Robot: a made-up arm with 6 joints. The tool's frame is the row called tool. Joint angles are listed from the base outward.
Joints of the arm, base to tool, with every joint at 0 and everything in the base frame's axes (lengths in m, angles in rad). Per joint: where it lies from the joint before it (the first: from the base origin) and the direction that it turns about. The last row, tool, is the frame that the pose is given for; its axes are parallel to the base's.
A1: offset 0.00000 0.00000 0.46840 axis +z
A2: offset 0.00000 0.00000 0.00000 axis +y
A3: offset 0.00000 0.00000 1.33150 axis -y
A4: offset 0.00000 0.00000 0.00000 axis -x
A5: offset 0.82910 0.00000 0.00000 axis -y
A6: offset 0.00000 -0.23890 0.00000 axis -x
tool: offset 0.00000 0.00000 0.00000
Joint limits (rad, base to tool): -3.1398..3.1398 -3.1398..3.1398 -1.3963..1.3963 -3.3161..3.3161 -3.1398..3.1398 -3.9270..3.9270
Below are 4 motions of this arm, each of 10 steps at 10 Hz.
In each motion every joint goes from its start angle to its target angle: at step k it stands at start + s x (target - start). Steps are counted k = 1, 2, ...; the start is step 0. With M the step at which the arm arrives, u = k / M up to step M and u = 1 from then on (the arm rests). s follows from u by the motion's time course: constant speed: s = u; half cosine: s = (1 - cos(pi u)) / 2; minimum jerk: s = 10 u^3 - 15 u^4 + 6 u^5.
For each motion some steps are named. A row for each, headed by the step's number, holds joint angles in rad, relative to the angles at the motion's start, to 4 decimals.
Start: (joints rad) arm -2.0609 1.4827 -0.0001 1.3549 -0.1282 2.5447
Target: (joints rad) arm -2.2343 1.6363 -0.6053 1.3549 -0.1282 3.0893
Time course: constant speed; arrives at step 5
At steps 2, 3, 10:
2: -0.0694 0.0614 -0.2421 0.0000 0.0000 0.2178
3: -0.1040 0.0922 -0.3631 0.0000 0.0000 0.3268
10: -0.1734 0.1536 -0.6052 0.0000 0.0000 0.5446

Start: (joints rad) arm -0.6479 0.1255 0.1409 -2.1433 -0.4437 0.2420
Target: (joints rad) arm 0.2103 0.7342 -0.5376 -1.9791 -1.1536 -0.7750
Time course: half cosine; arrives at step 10
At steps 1, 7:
1: 0.0210 0.0149 -0.0166 0.0040 -0.0174 -0.0249
7: 0.6813 0.4832 -0.5387 0.1304 -0.5636 -0.8074

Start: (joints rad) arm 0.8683 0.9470 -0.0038 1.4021 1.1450 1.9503
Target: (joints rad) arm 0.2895 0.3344 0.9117 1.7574 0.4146 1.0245
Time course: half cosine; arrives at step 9
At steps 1, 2, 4, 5, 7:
1: -0.0175 -0.0185 0.0276 0.0107 -0.0220 -0.0279
2: -0.0677 -0.0717 0.1071 0.0416 -0.0854 -0.1083
4: -0.2391 -0.2531 0.3783 0.1468 -0.3018 -0.3825
5: -0.3397 -0.3595 0.5372 0.2085 -0.4286 -0.5433
7: -0.5111 -0.5409 0.8084 0.3137 -0.6450 -0.8175

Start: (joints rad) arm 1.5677 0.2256 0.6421 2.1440 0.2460 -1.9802
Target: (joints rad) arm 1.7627 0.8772 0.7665 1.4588 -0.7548 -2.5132
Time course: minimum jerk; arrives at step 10
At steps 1, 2, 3, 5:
1: 0.0017 0.0056 0.0011 -0.0059 -0.0086 -0.0046
2: 0.0113 0.0377 0.0072 -0.0397 -0.0580 -0.0309
3: 0.0318 0.1063 0.0203 -0.1117 -0.1632 -0.0869
5: 0.0975 0.3258 0.0622 -0.3426 -0.5004 -0.2665

